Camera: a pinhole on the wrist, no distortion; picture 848 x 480 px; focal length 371.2 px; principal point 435.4 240.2 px. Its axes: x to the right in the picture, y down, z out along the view. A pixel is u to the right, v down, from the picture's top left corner.
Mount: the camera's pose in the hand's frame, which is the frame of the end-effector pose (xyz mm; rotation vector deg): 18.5 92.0 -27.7 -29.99 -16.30 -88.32
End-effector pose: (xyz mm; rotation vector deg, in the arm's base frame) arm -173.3 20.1 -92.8 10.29 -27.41 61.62
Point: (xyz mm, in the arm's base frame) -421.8 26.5 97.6
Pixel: 477.9 154.2
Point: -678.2 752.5 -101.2
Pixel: outside the picture
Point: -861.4 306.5 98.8
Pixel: 167.6 214.3
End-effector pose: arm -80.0 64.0 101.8 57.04 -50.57 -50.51
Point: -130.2 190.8 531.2
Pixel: 156.8 106.3
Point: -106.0 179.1 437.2
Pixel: 143.0 74.8
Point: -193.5 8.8 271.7
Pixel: 579.1 227.1
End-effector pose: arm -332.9 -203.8 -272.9 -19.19 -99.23 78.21
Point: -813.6 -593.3 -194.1
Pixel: 787.7 201.3
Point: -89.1 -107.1 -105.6
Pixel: behind the camera
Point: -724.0 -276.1 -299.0
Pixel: 613.5 335.8
